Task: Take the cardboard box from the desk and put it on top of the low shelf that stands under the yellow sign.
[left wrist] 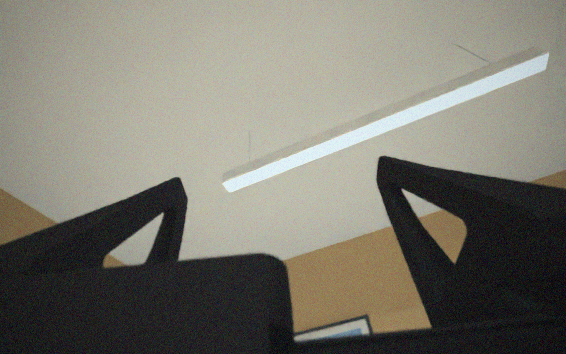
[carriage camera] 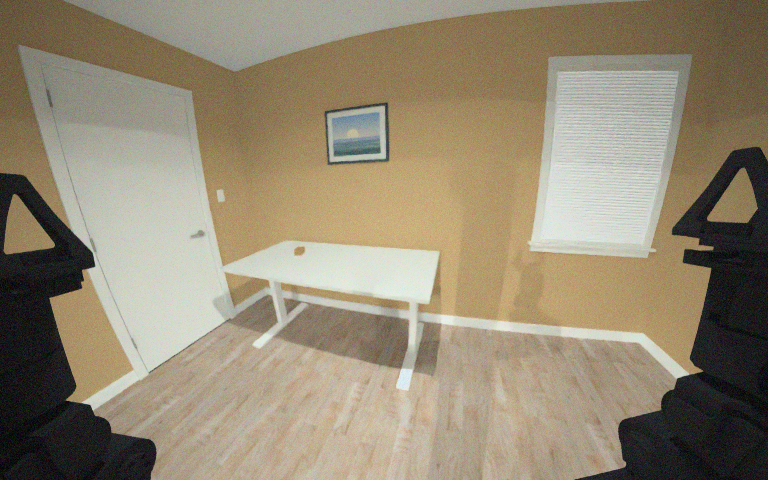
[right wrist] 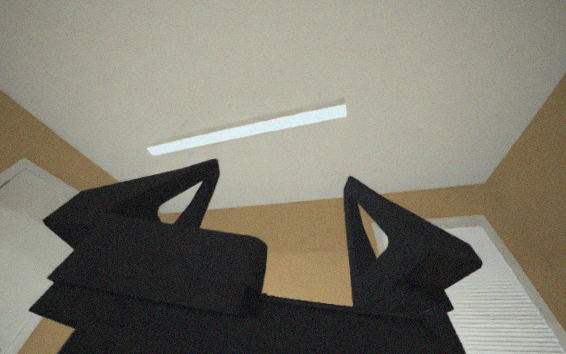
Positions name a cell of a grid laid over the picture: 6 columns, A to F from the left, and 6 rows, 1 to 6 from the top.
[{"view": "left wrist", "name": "my left gripper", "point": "C4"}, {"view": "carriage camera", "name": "white door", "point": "A2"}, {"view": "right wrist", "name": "my right gripper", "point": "C3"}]
